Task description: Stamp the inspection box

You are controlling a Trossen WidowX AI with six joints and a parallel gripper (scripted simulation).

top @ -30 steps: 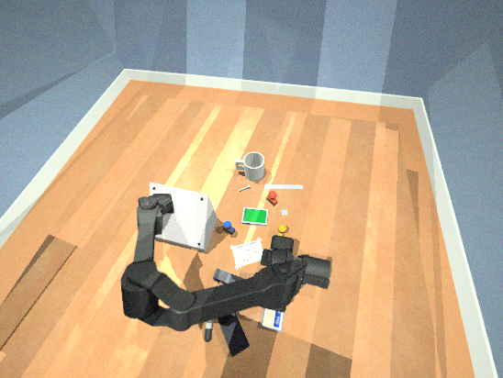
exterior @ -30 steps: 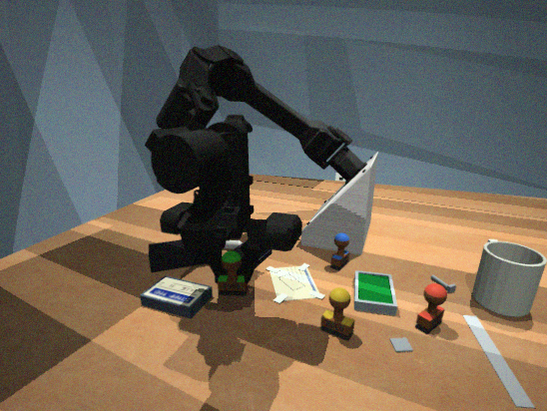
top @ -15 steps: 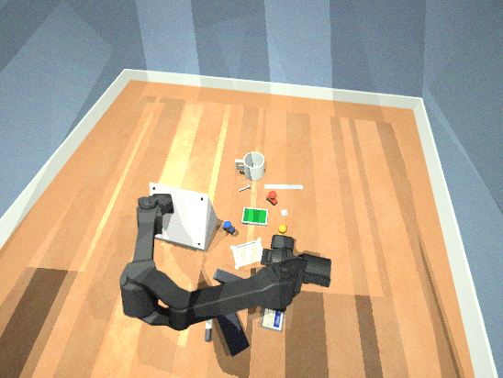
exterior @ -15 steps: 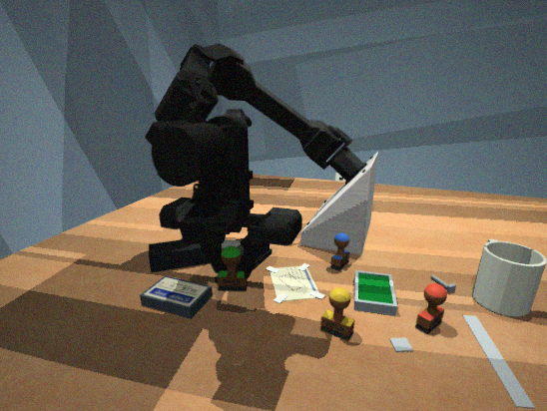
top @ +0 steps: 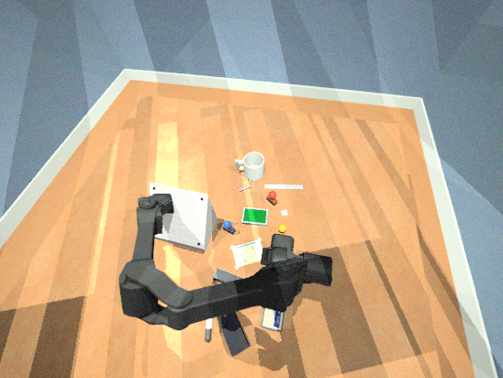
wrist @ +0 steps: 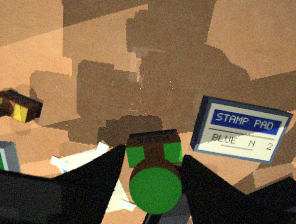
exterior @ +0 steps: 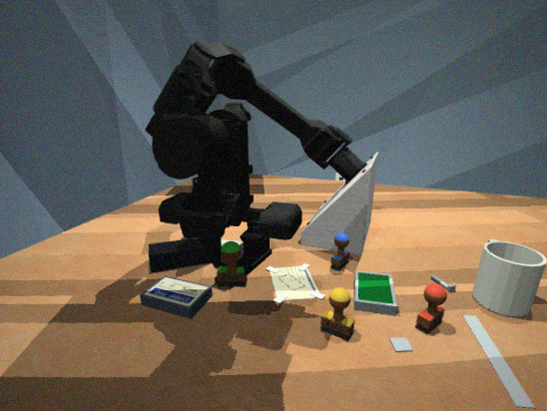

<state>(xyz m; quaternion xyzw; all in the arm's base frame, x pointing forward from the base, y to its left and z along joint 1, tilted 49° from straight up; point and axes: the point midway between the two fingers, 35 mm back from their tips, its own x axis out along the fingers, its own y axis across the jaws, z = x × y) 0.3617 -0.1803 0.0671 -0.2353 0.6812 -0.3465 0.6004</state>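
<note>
My gripper tip is now 20 cm to the right of the green ink pad, 8 cm past it and 6 cm above it. The rest, counted from my gripper tip: green stamp: right at my gripper tip; card: 9 cm behind, 7 cm to the left, 7 cm below; yellow stamp: 15 cm to the left, 5 cm below, 1 cm ahead.
</note>
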